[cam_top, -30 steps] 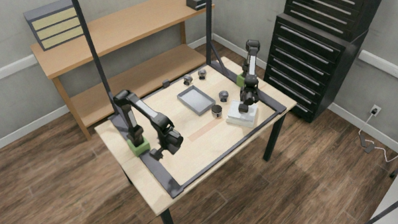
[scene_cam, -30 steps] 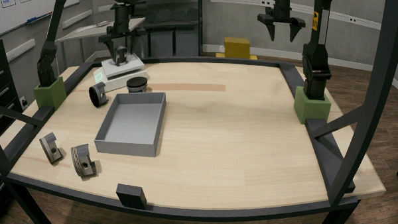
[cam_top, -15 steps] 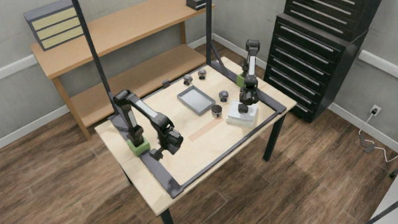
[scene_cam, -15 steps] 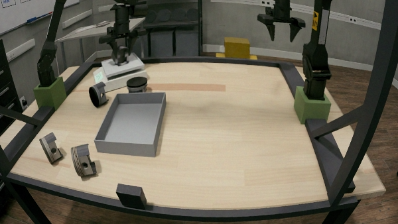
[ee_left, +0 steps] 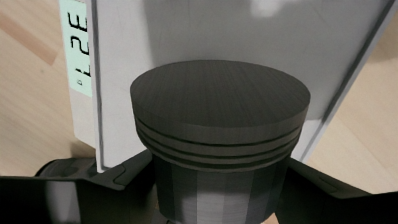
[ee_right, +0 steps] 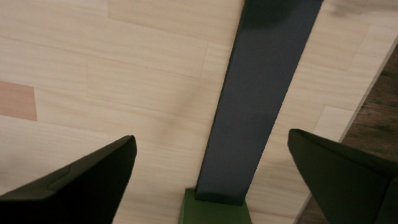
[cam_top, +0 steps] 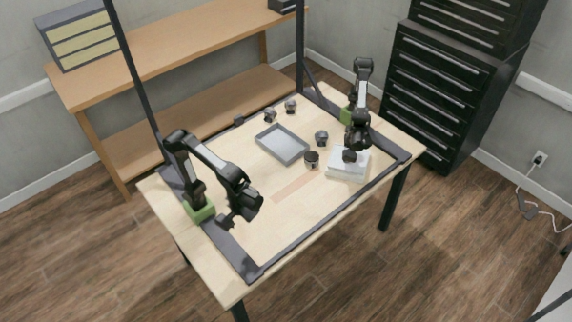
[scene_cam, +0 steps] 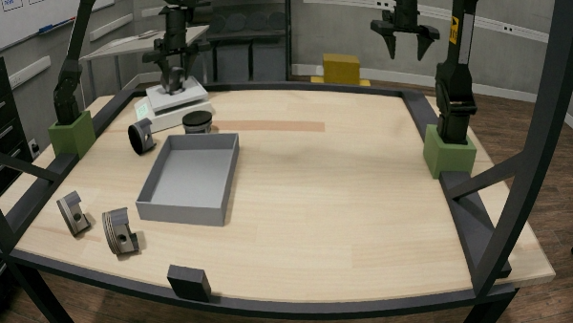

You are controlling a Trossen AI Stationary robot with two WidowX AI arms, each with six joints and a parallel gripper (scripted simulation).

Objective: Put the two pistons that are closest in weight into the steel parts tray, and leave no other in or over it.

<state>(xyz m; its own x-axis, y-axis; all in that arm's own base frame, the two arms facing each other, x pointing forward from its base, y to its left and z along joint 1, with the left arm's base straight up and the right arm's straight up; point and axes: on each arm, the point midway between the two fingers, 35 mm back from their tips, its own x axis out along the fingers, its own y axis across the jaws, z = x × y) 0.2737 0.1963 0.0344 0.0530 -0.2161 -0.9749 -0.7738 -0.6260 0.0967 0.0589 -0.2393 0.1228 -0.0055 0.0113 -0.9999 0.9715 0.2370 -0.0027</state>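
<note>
Right now the grey pan is 10 mm to the left of my left hand and 70 mm below it. From my left hand the other things lie so: white scale: 20 mm to the left, 90 mm below; then steel parts tray: 310 mm behind, 140 mm to the right, 120 mm below.
</note>
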